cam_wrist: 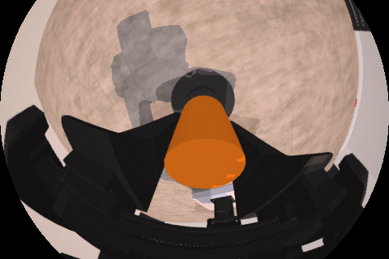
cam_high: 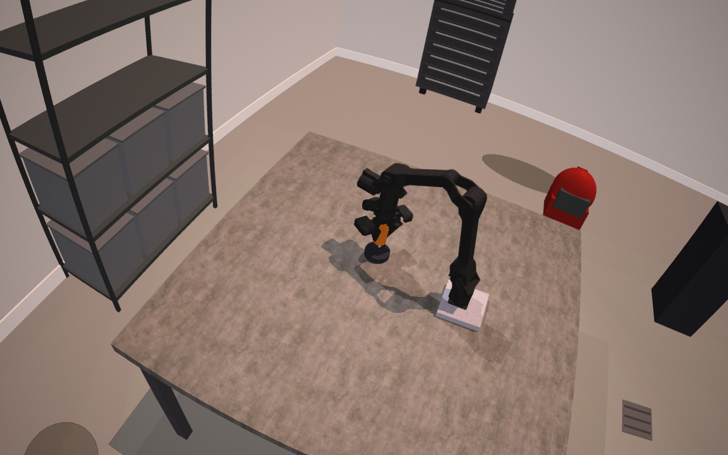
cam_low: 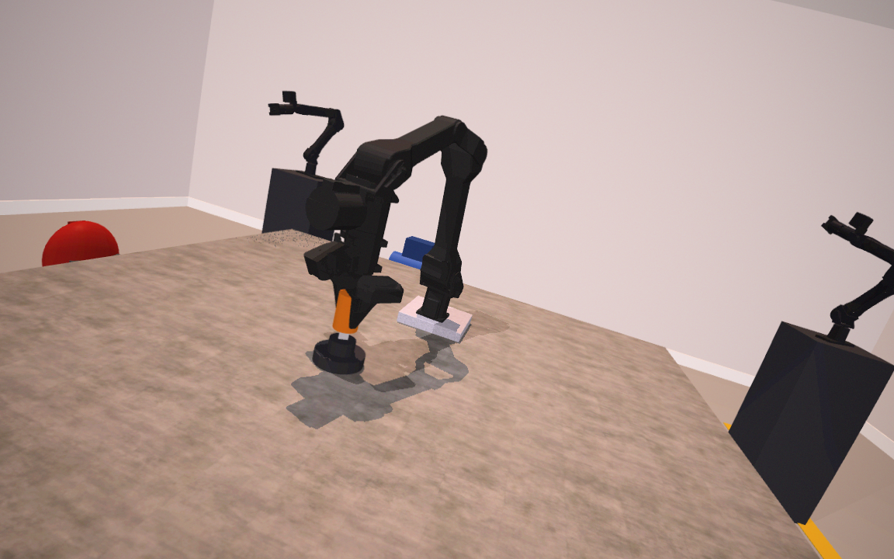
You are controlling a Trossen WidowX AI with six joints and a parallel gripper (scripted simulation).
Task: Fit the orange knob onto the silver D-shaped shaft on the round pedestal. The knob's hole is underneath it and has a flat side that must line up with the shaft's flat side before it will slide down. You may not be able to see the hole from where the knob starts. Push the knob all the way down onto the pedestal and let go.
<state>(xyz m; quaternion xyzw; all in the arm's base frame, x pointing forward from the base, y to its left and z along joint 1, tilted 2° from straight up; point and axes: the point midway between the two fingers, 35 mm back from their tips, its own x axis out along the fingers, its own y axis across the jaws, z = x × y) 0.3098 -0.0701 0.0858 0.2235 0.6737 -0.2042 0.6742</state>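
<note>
My gripper tip is 40 mm above the round pedestal. Round my gripper tip: orange knob (30 mm above).
</note>
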